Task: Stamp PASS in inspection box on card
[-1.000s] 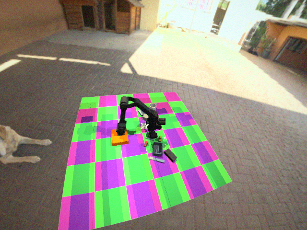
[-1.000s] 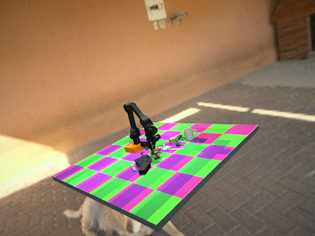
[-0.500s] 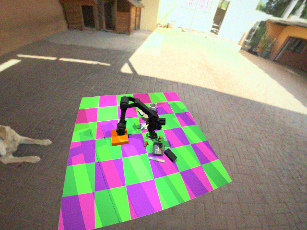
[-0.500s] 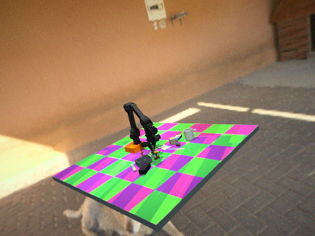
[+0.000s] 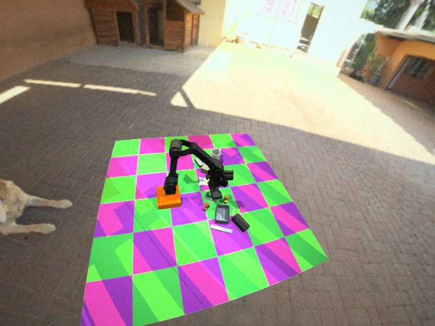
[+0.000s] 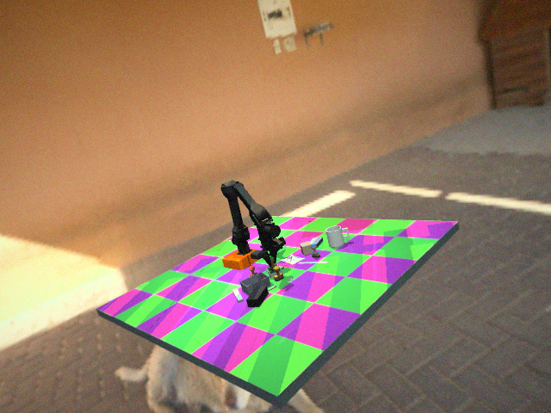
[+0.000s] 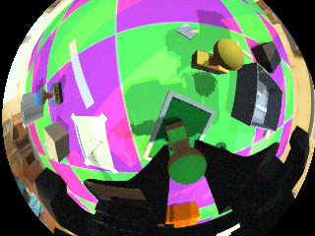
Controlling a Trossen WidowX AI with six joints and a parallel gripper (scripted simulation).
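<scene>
The green-knobbed stamp lies right at my gripper tip. Round my gripper tip: red-knobbed stamp 6 cm behind, 8 cm to the right, 2 cm below; then yellow-knobbed stamp 8 cm ahead, 5 cm to the right, 2 cm below; then green ink pad 3 cm below.
</scene>
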